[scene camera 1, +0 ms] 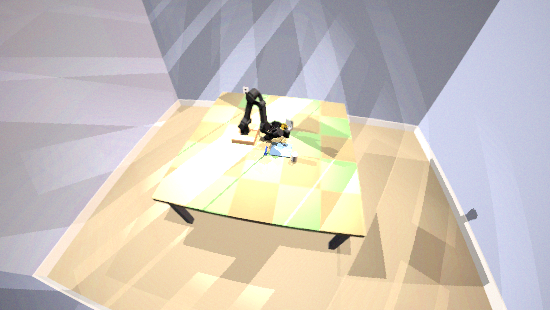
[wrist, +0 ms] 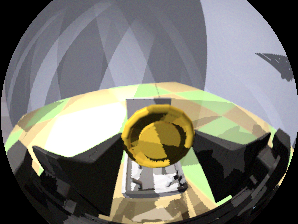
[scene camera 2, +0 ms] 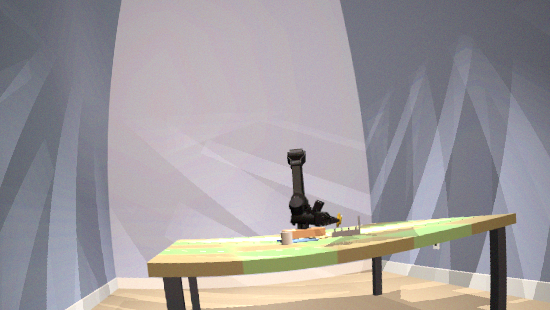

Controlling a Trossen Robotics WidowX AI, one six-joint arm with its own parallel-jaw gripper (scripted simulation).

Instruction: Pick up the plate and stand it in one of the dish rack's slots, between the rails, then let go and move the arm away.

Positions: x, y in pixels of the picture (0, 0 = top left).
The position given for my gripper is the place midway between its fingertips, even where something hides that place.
My gripper [wrist: 158, 136] carries a yellow plate [wrist: 159, 135].
